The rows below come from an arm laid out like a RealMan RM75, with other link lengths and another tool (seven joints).
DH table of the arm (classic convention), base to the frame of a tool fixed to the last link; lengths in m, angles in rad. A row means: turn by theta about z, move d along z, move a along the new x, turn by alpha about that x. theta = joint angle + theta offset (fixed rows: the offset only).
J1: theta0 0, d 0.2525, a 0, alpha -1.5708
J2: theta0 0, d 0, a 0, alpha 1.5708
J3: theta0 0, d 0.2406, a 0, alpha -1.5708
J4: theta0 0, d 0, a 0, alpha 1.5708
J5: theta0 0, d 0.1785, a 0, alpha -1.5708
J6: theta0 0, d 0, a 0, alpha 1.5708
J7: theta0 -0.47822, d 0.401, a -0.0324, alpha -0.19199
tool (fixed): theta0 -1.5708, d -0.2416, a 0, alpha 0
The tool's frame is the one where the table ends.
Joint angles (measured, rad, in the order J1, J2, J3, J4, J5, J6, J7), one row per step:
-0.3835, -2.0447, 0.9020, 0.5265, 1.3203, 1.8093, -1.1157
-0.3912, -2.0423, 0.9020, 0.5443, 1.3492, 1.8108, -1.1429
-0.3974, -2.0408, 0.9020, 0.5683, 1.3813, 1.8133, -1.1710
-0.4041, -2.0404, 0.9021, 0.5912, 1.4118, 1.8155, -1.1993
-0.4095, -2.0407, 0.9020, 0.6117, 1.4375, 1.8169, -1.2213
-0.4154, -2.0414, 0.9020, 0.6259, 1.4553, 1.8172, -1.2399
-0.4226, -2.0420, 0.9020, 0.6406, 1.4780, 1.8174, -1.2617
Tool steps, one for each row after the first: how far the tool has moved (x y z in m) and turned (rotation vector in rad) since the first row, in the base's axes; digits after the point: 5 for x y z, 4 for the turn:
0.00139, -0.00046, -0.00139, -0.0312, 0.0200, -0.0117
0.00266, -0.00122, -0.00254, -0.0619, 0.0446, -0.0256
0.00402, -0.00193, -0.00386, -0.0921, 0.0677, -0.0374
0.00507, -0.00235, -0.00484, -0.1147, 0.0887, -0.0474
0.00635, -0.00229, -0.00571, -0.1326, 0.1025, -0.0536
0.00740, -0.00246, -0.00702, -0.1553, 0.1200, -0.0592

